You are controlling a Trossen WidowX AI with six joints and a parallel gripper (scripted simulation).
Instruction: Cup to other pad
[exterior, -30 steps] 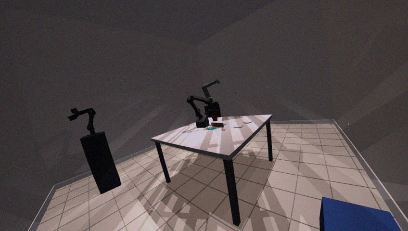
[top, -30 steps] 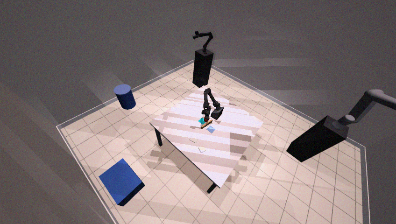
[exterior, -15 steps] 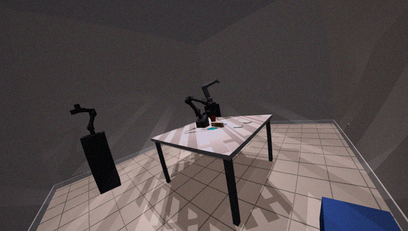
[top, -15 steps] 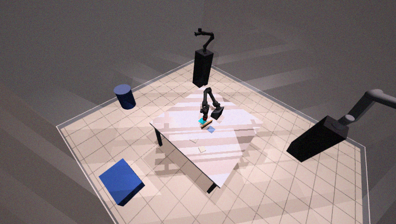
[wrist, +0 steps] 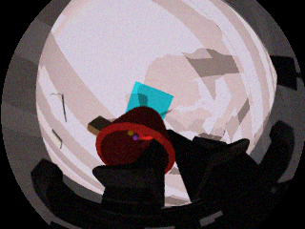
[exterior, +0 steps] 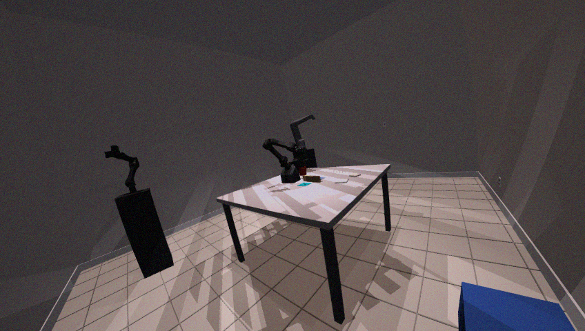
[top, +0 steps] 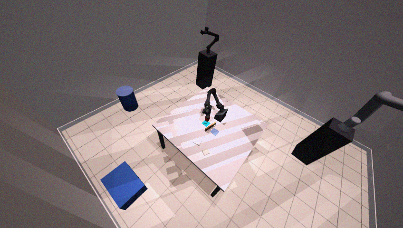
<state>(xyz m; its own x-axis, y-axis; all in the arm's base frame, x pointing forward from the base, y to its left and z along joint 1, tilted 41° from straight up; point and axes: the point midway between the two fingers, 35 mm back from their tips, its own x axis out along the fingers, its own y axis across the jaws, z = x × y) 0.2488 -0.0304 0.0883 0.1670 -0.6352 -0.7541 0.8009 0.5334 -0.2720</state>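
Now: gripper tip 2 cm short of the cyan pad, 1 cm to the right of it and 13 cm above it. From my gripper tip the other things lie so: brown wooden bar 3 cm ahead, 11 cm to the left, 11 cm below; red cup 2 cm ahead, 2 cm to the left.
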